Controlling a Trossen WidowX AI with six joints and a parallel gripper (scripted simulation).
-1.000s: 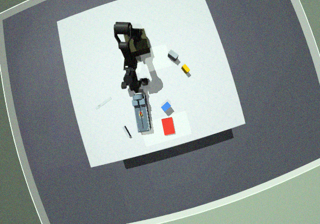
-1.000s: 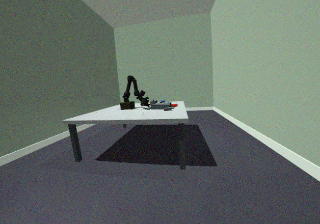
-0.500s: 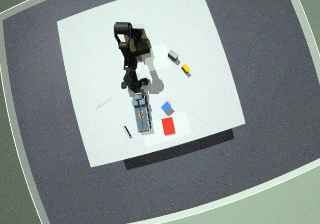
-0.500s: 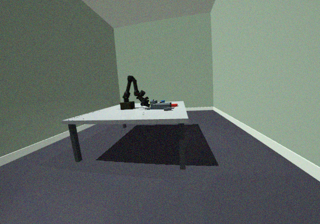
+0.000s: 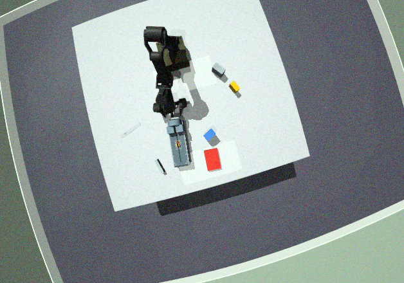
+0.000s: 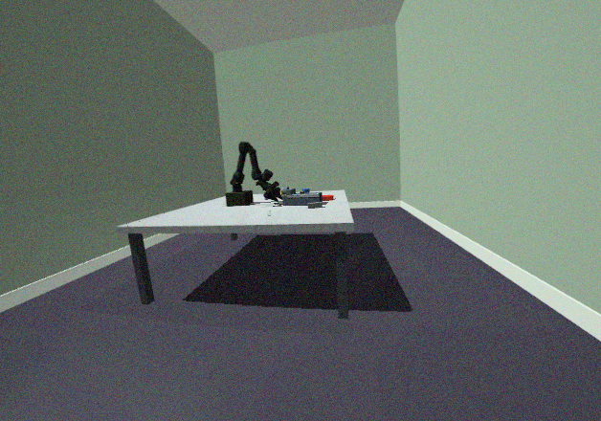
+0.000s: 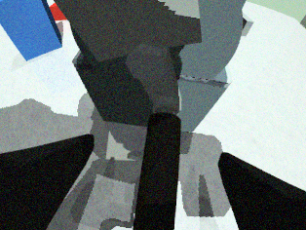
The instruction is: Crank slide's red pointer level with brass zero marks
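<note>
The crank handle is 20 mm behind my gripper tip and 30 mm above it. Also, from my gripper tip: red pointer (150 mm ahead, 30 mm to the right, 50 mm above); then blue block (180 mm ahead, 160 mm to the left, 10 mm above); then pale strip (30 mm behind, 280 mm to the right, 30 mm below).
</note>
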